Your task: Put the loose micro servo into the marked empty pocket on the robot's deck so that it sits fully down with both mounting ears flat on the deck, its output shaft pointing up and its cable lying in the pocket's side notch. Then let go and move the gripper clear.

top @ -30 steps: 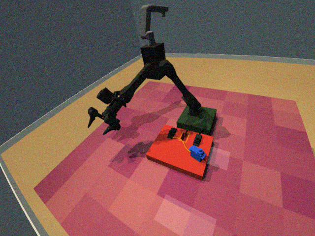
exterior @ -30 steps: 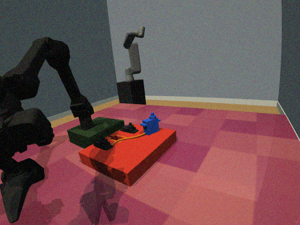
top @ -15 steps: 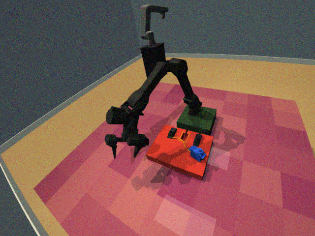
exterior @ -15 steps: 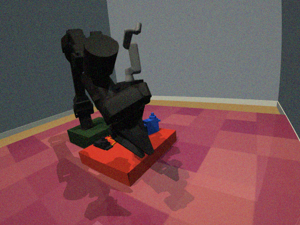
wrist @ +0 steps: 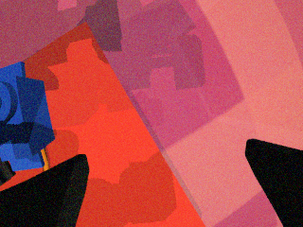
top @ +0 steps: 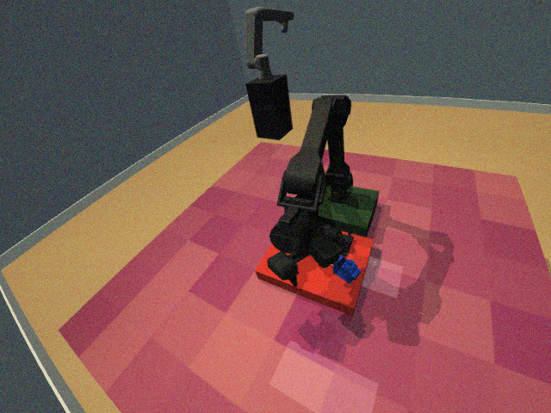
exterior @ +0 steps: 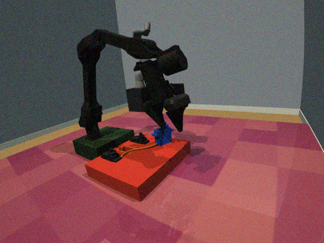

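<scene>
Right now the red deck is 11 cm below my gripper tip, 8 cm behind it and 4 cm to the right of it.
</scene>
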